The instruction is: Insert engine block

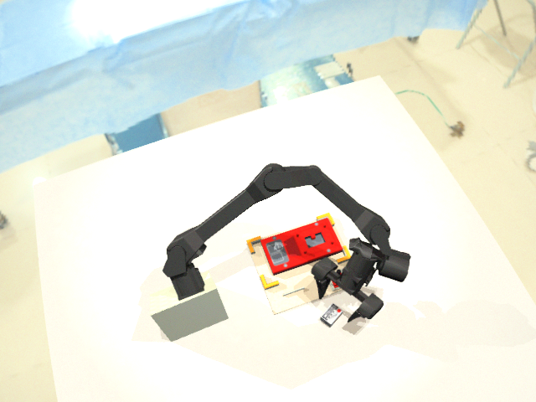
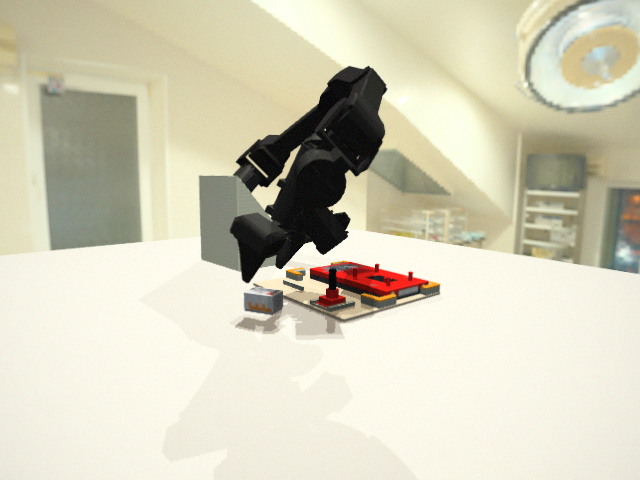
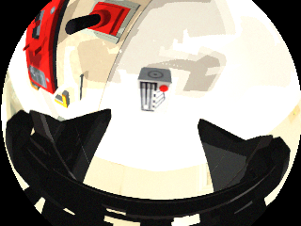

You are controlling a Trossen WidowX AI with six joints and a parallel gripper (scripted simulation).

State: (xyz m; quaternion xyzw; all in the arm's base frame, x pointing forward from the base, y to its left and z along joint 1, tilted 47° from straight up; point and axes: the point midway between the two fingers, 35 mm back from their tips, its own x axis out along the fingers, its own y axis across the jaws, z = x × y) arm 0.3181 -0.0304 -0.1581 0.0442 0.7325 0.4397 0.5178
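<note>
Right now my gripper tip is 10 mm past the engine block, 10 mm to the right of it and 40 mm above it. Round my gripper tip: black post (60 mm ahead, 90 mm to the left, 20 mm below).
</note>
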